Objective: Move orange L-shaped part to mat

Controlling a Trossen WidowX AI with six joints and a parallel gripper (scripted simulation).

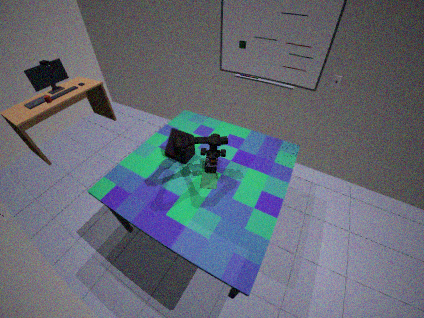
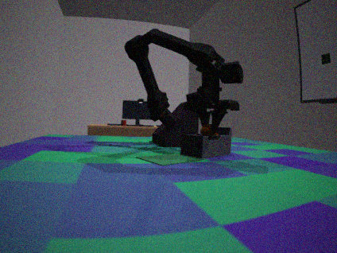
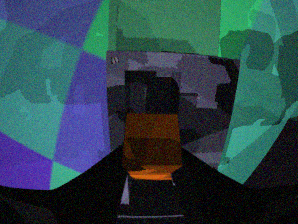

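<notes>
Right now the green mat is 14 cm to the right of my gripper tip, 8 cm below it and 5 cm ahead of it. Round my gripper tip: orange L-shaped part 3 cm below, 3 cm behind, 2 cm to the left.
</notes>
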